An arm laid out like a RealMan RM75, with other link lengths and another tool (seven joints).
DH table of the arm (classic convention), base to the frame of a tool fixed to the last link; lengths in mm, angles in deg. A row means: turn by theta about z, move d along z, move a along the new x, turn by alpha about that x. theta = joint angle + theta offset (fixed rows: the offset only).
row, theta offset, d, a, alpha
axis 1, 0.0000, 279.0, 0.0, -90.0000
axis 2, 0.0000, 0.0, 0.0, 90.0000
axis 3, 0.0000, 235.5, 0.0, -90.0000
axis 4, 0.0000, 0.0, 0.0, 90.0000
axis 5, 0.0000, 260.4, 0.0, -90.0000
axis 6, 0.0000, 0.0, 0.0, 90.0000
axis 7, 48.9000, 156.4, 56.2, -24.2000
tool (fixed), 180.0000, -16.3, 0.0, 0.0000
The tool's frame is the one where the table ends.
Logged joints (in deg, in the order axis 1, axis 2, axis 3, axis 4, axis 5, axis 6, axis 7), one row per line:
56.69 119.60 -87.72 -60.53 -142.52 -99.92 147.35
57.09 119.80 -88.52 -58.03 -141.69 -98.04 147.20
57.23 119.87 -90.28 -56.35 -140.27 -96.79 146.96
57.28 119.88 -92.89 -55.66 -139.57 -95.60 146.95
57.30 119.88 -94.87 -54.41 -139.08 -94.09 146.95
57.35 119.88 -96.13 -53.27 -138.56 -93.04 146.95
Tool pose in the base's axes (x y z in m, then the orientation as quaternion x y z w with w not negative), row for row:
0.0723 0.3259 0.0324 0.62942 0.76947 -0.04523 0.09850
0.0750 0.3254 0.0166 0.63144 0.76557 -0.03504 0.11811
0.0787 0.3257 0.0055 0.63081 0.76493 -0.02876 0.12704
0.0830 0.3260 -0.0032 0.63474 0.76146 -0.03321 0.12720
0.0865 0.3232 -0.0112 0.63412 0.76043 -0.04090 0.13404
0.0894 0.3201 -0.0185 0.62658 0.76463 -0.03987 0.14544
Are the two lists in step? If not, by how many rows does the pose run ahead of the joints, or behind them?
The pose runs 2 rows behind the joints: the pose in row i belongs to the joints in row i - 2.
